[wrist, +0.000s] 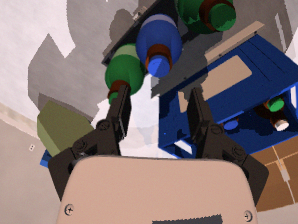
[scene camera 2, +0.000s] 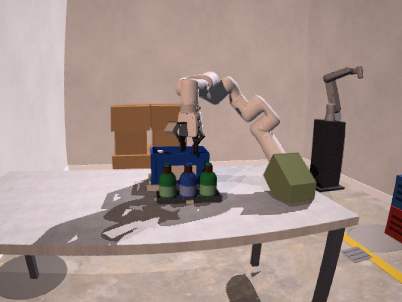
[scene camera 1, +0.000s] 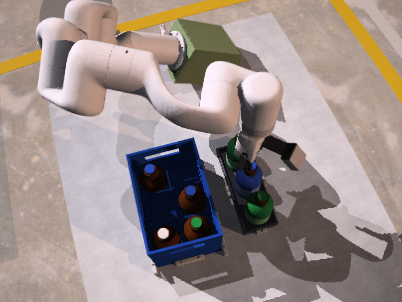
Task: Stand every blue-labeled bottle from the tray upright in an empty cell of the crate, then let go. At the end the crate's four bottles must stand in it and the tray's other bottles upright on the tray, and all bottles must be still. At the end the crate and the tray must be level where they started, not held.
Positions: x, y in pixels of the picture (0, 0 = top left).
Labels:
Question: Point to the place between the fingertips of my gripper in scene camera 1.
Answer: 250, 157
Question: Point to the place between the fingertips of my gripper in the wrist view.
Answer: At 159, 97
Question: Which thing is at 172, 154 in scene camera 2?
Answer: A blue crate.

